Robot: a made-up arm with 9 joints. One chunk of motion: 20 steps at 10 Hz.
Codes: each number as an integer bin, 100 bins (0 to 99) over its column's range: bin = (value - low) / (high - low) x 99, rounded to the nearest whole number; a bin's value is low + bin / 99 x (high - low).
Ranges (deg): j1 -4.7..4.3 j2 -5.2..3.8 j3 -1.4..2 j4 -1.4..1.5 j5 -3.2..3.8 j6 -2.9..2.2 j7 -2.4..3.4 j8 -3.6..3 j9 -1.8..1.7
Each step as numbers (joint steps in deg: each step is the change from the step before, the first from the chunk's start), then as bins.
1 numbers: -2.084 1.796 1.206 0.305 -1.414 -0.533 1.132 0.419 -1.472
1 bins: 29 77 76 58 25 46 60 60 9
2 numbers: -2.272 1.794 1.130 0.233 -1.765 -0.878 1.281 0.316 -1.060
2 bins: 27 77 74 56 20 39 63 59 21
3 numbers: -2.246 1.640 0.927 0.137 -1.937 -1.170 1.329 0.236 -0.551
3 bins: 27 75 68 52 18 34 64 58 35
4 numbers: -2.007 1.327 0.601 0.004 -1.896 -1.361 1.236 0.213 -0.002
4 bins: 30 72 58 48 18 30 62 57 51
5 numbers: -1.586 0.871 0.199 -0.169 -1.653 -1.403 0.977 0.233 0.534
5 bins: 34 67 47 42 22 29 58 57 66
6 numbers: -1.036 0.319 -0.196 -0.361 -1.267 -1.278 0.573 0.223 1.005
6 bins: 40 61 35 35 27 31 51 57 79
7 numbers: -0.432 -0.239 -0.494 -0.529 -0.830 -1.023 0.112 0.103 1.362
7 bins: 47 55 26 30 34 36 43 56 89
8 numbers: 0.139 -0.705 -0.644 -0.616 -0.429 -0.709 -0.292 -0.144 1.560
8 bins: 53 49 22 27 39 43 36 52 95
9 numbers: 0.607 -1.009 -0.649 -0.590 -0.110 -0.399 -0.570 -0.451 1.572
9 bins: 58 46 22 28 44 49 31 47 95
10 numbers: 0.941 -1.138 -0.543 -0.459 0.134 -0.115 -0.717 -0.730 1.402
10 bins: 62 45 25 32 47 54 29 43 91
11 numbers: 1.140 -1.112 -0.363 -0.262 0.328 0.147 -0.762 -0.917 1.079
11 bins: 64 45 30 39 50 59 28 40 81
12 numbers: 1.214 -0.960 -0.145 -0.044 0.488 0.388 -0.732 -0.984 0.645
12 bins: 65 47 37 46 52 64 28 39 69
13 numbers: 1.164 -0.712 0.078 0.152 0.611 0.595 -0.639 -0.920 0.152
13 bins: 65 49 43 53 54 68 30 40 55
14 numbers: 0.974 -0.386 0.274 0.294 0.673 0.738 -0.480 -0.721 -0.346
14 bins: 62 53 49 58 55 71 33 43 41
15 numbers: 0.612 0.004 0.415 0.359 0.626 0.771 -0.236 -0.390 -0.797
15 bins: 58 57 53 60 54 71 37 48 28
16 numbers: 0.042 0.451 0.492 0.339 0.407 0.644 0.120 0.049 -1.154
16 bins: 52 62 55 59 51 69 43 55 18
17 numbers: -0.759 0.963 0.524 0.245 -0.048 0.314 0.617 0.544 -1.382
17 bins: 43 68 56 56 45 62 51 62 12
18 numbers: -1.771 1.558 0.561 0.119 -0.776 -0.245 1.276 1.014 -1.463
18 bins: 32 74 57 52 34 52 63 69 10
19 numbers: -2.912 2.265 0.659 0.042 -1.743 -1.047 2.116 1.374 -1.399
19 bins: 20 82 60 49 21 36 77 75 11
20 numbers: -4.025 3.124 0.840 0.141 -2.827 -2.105 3.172 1.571 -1.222
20 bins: 7 92 65 53 5 15 95 78 16
